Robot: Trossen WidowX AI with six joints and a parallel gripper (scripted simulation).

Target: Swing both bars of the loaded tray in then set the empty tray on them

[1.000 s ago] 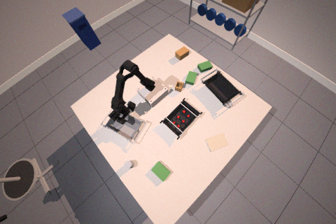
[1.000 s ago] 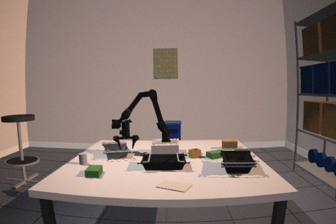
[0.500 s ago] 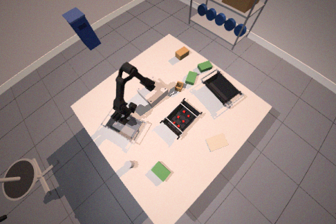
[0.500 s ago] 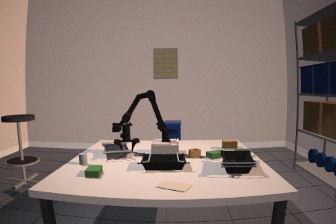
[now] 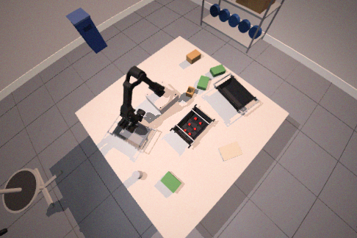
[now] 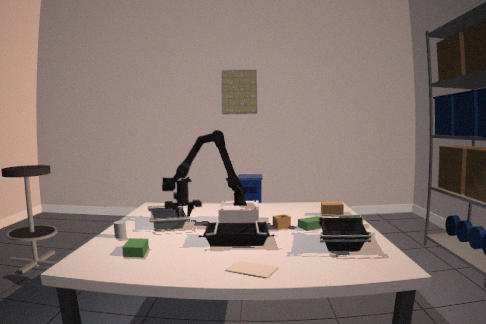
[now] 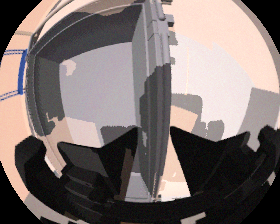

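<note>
Right now my gripper tip is 8 cm to the left of the grey wire-handled tray, 3 cm below it and 2 cm short of it. From my gripper tip the other things lie so: beige pad: 68 cm ahead, 28 cm to the left, 1 cm below.
</note>
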